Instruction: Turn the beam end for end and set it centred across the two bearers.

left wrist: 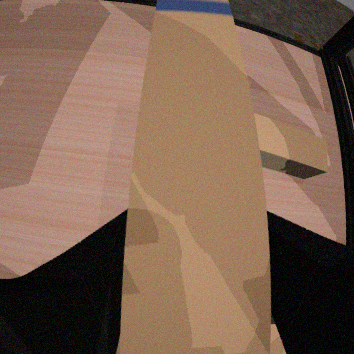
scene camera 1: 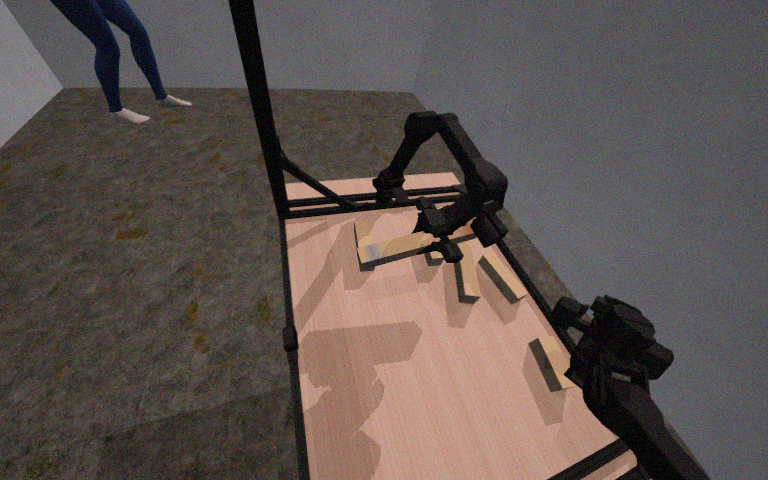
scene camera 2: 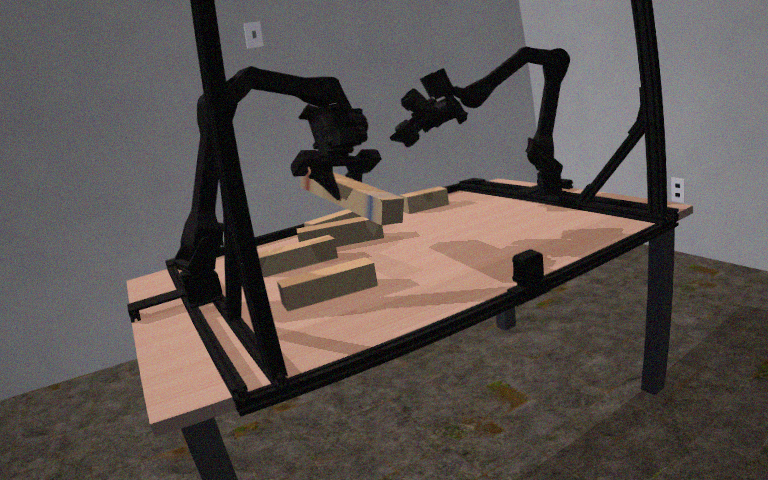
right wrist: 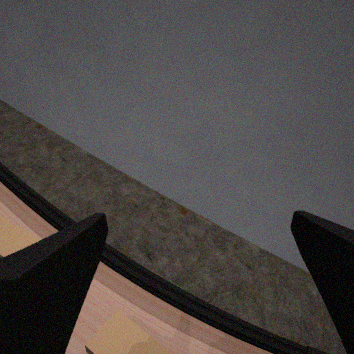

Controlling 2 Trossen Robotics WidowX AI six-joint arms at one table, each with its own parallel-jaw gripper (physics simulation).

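Where they show: left gripper, between the fingertips: (left wrist: 188,214) (scene camera 1: 413,246) (scene camera 2: 349,198); right gripper, between the fingertips: (right wrist: 201,222); left arm's base, origin of its link: (scene camera 1: 383,198) (scene camera 2: 204,299); right arm's base, origin of its link: (scene camera 2: 550,193).
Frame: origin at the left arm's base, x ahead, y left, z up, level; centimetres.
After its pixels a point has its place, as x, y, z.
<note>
The long wooden beam (scene camera 1: 396,247) {33.5, -8.5, 14.4} (scene camera 2: 356,198) {30.6, -9.4, 13.1} (left wrist: 195,125) {33.0, -5.5, 14.8} is held above the table and tilted. Its blue-banded end is at the left in scene camera 1 and at the right in scene camera 2; its red-marked end is opposite. My left gripper (scene camera 1: 425,238) {32.3, -2.6, 12.0} (scene camera 2: 345,185) {32.3, -2.6, 12.0} (left wrist: 188,214) {32.3, -2.6, 12.0} is shut on the beam. Several shorter wooden blocks lie on the table: one (scene camera 1: 363,230) {16.6, -12.0, 2.5} (scene camera 2: 328,287) {20.1, -14.8, 0.3} (left wrist: 300,147) {16.9, -12.0, 2.5}, a second (scene camera 2: 300,254) {23.4, 7.3, 1.0}, a third (scene camera 1: 468,283) {42.3, 13.5, 3.1} (scene camera 2: 336,232) {35.3, 14.4, 1.5} and others. Which two are the bearers I cannot tell. My right gripper (scene camera 2: 403,134) {64.9, 29.8, 20.5} (right wrist: 201,222) {64.9, 29.8, 20.5} is open and empty, above the table.
Another block (scene camera 1: 502,277) {42.5, 26.2, 2.5} lies near the table's far edge rail, and one more block (scene camera 1: 549,362) {67.9, 24.3, 2.5} (scene camera 2: 427,199) {67.6, 24.3, 1.0} lies near the right arm. A black upright post (scene camera 1: 257,101) {3.7, -36.6, 37.2} (scene camera 2: 243,226) {2.9, -37.4, 19.2} stands at the table's corner. A black rail frames the table (scene camera 1: 453,396) {67.5, -2.1, -1.9} (scene camera 2: 481,215) {71.0, 5.5, -1.9}.
</note>
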